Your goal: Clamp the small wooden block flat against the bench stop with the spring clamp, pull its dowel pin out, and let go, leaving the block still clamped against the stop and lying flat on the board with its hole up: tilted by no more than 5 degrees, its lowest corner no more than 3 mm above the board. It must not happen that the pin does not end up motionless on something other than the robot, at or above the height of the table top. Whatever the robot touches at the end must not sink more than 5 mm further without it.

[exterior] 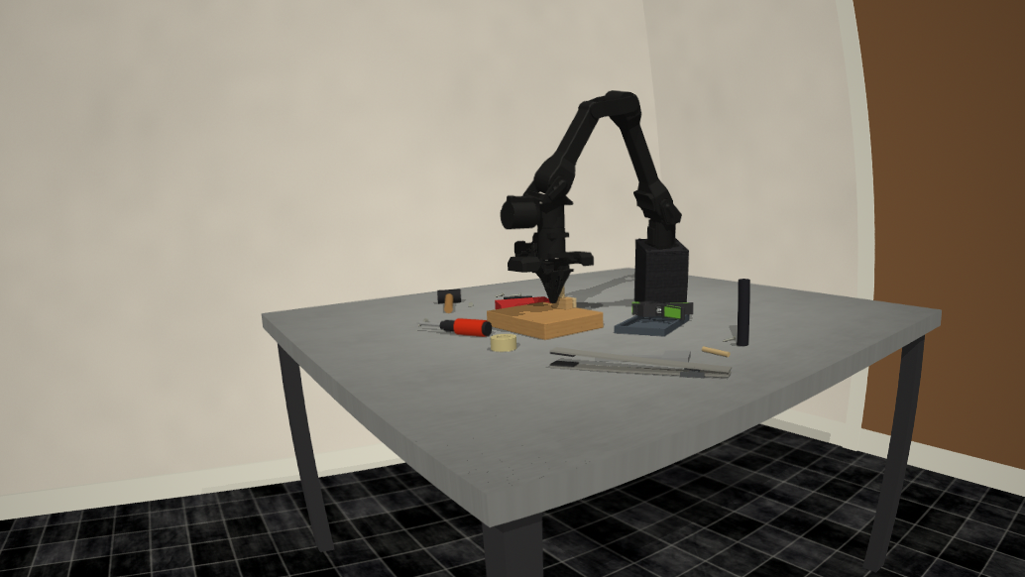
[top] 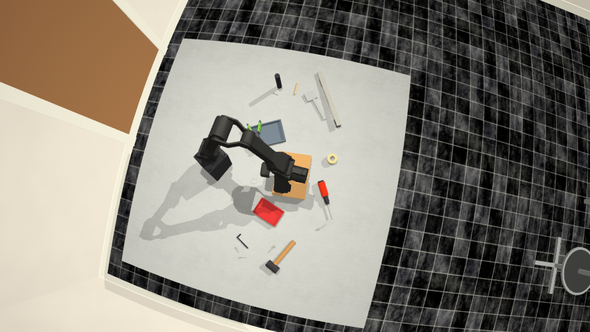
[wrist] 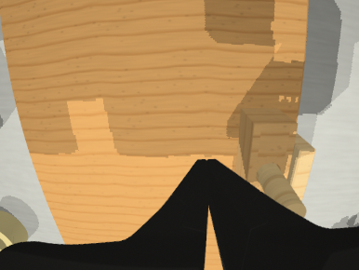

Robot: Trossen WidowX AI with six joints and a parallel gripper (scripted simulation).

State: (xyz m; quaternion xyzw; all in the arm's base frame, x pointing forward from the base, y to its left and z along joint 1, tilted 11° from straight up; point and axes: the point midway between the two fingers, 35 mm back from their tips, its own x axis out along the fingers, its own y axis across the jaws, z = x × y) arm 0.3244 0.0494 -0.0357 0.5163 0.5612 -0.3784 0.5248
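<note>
My hand is 3 cm above the dowel pin, 2 cm past it and 1 cm to the left of it. Also, from my hand: small wooden block (4 cm below, 2 cm behind, 1 cm to the right); wooden board (7 cm below, 3 cm ahead, 1 cm to the left); wooden stop (4 cm below, 4 cm behind).
</note>
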